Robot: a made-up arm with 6 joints.
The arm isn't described. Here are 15 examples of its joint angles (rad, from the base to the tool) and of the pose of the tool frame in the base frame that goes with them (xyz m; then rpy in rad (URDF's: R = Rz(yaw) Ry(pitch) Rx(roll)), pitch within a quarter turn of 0, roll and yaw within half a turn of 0).
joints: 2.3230 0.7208 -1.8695 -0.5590 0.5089 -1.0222
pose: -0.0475 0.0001 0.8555 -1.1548 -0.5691 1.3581
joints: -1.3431 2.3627 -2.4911 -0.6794 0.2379 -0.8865
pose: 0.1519 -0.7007 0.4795 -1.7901 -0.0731 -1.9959
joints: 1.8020 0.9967 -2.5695 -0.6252 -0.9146 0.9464
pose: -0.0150 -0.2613 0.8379 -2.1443 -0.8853 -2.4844
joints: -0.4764 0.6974 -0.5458 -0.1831 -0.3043 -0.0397
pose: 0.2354 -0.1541 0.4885 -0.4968 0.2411 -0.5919
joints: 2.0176 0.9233 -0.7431 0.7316 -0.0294 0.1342
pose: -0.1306 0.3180 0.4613 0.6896 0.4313 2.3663
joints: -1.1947 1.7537 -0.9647 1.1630 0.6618 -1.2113
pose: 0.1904 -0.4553 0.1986 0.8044 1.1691 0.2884
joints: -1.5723 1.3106 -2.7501 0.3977 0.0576 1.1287
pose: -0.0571 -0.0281 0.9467 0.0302 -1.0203 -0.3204
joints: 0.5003 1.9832 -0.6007 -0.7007 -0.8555 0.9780
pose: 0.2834 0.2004 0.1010 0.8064 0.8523 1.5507
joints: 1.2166 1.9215 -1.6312 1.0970 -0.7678 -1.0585
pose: 0.2774 0.4519 0.4743 -0.2478 0.3369 0.4897
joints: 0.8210 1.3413 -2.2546 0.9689 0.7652 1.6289
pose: 0.1269 0.2119 0.8189 1.6056 -0.5658 2.0367
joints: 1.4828 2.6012 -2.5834 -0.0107 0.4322 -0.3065
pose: 0.0458 0.7116 0.3534 -0.7577 0.8038 1.1763
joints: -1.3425 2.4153 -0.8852 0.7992 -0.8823 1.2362
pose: -0.0435 -0.4202 -0.0132 1.4580 0.6779 -1.4508
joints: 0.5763 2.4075 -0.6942 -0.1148 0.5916 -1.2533
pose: 0.1252 0.0933 -0.0876 2.1087 0.7008 -1.7871
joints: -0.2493 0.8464 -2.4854 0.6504 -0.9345 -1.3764
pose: -0.3440 -0.0105 0.7892 1.3088 -0.5266 -2.2156
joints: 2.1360 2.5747 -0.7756 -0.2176 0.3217 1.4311
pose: -0.0946 0.1501 -0.1168 -2.6440 0.7954 -1.5645
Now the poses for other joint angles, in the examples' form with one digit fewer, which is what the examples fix.
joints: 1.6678 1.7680 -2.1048 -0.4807 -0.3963 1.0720
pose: -0.077 0.457 0.724 0.097 -0.277 2.080
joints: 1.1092 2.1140 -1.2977 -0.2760 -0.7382 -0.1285
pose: 0.209 0.499 0.266 -0.659 0.459 1.054
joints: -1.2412 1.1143 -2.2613 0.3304 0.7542 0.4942
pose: 0.021 -0.164 0.882 0.285 -0.040 -0.754
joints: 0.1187 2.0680 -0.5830 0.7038 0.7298 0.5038
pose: 0.195 0.017 -0.014 3.113 0.464 2.302
